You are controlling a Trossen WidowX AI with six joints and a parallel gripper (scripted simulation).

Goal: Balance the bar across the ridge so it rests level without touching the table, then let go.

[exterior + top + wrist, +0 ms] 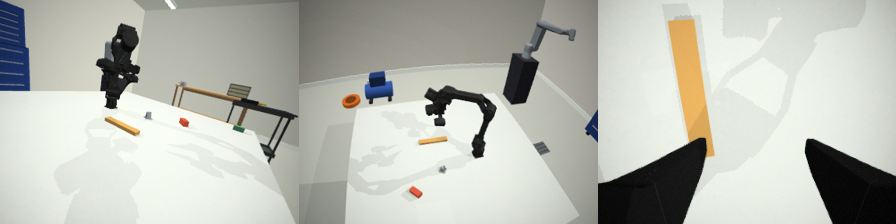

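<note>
Right now my gripper tip is 3 cm short of the bar, 4 cm to the right of it and 15 cm above it. From my gripper tip the other things lie so: red block: 21 cm ahead, 41 cm to the left, 14 cm below; then green block: 51 cm ahead, 72 cm to the left, 14 cm below.
</note>
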